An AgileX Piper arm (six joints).
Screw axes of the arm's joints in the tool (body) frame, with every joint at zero. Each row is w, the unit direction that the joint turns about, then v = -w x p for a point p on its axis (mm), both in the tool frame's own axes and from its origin. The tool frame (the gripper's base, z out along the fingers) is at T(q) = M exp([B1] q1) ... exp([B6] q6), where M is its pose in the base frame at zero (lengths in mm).
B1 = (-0.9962, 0, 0.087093, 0, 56.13, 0)
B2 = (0, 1, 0, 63.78, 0, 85.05)
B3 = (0, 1, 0, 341.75, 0, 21.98)
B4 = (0, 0, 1, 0, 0, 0)
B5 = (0, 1, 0, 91, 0, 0)
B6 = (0, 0, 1, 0, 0, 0)
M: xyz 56.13 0 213.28 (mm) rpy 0 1.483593 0 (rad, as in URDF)
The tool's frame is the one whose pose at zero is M.
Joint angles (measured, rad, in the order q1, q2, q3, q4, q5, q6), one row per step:
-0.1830 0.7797 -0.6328 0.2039 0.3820 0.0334
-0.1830 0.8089 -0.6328 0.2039 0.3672 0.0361
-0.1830 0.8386 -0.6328 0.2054 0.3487 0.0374
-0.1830 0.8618 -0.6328 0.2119 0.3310 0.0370
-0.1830 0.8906 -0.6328 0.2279 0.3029 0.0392
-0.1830 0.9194 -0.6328 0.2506 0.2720 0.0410
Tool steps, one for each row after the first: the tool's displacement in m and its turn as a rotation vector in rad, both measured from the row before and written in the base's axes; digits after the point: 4 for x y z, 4 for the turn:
0.0061 -0.0014 -0.0036 0.0049 0.0143 -0.0041
0.0062 -0.0014 -0.0036 0.0044 0.0111 -0.0045
0.0049 -0.0010 -0.0026 0.0066 0.0047 -0.0043
0.0063 -0.0013 -0.0029 0.0168 -0.0016 -0.0095
0.0064 -0.0013 -0.0028 0.0220 -0.0052 -0.0122

